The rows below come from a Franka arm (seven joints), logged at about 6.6 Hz.
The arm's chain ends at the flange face. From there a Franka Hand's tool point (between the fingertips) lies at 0.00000 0.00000 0.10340 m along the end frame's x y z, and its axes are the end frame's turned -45 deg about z.
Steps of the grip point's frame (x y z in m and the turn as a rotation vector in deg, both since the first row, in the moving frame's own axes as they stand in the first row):
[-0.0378 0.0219 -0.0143 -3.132 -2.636 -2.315]
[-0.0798 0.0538 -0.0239 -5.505 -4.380 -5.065]
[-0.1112 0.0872 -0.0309 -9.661 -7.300 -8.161]
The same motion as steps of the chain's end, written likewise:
[-0.0120 0.0349 -0.0140 -4.079 0.351 -2.315]
[-0.0204 0.0820 -0.0231 -6.990 0.795 -5.065]
[-0.0215 0.1191 -0.0286 -11.993 1.669 -8.161]

